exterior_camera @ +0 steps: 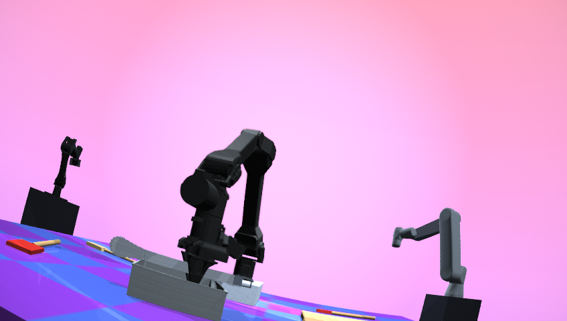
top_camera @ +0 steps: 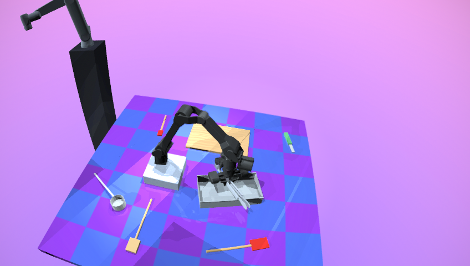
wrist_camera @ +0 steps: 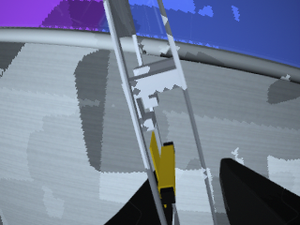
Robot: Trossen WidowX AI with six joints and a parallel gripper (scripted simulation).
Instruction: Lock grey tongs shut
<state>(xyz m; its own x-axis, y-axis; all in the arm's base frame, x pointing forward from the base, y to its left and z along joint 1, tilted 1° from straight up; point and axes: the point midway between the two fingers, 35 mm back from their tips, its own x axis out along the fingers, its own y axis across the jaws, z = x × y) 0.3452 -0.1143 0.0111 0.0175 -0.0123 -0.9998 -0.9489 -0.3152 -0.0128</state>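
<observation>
My gripper tip is 30 mm to the left of the grey roasting tin and 10 mm short of it. Also, from my gripper tip: red spatula: 340 mm to the right, 70 mm ahead, 20 mm below; wooden board: 370 mm to the left, 30 mm behind, 20 mm below; yellow lock piece: 40 mm above, 20 mm to the left, 20 mm behind.
</observation>
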